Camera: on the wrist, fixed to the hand. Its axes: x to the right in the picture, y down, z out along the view.
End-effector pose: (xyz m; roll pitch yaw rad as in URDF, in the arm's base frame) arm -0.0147 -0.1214 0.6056 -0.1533 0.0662 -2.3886
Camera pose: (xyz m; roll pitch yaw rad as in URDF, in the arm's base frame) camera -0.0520 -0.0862 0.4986 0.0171 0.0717 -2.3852
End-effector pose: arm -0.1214 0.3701 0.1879 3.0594 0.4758 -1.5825
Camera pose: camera -0.0786 0.3102 0.2809 -3.0555 0.4706 -1.5867
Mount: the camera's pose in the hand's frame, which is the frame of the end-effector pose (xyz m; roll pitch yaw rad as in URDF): 0.0102 -0.0343 -0.1131 0.1702 0.0049 0.0042
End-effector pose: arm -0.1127 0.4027 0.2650 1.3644 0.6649 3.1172
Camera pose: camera -0.0883 0.2984 0.2140 1.5390 0.6618 3.1244
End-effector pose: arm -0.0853 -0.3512 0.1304 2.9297 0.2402 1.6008
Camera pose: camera -0.1436 -0.3184 0.2284 3.0991 0.2345 1.5976
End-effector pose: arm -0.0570 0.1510 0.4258 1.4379 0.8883 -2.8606
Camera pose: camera 0.0032 0.0564 0.3870 1.6147 0.8848 -2.8521
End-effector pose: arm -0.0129 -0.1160 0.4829 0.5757 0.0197 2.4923
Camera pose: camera -0.0391 -0.1373 0.3692 0.7460 0.0215 2.4985
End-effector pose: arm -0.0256 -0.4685 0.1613 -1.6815 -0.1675 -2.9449
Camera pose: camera -0.0491 -0.3624 0.2089 -1.5104 -0.1639 -2.9503
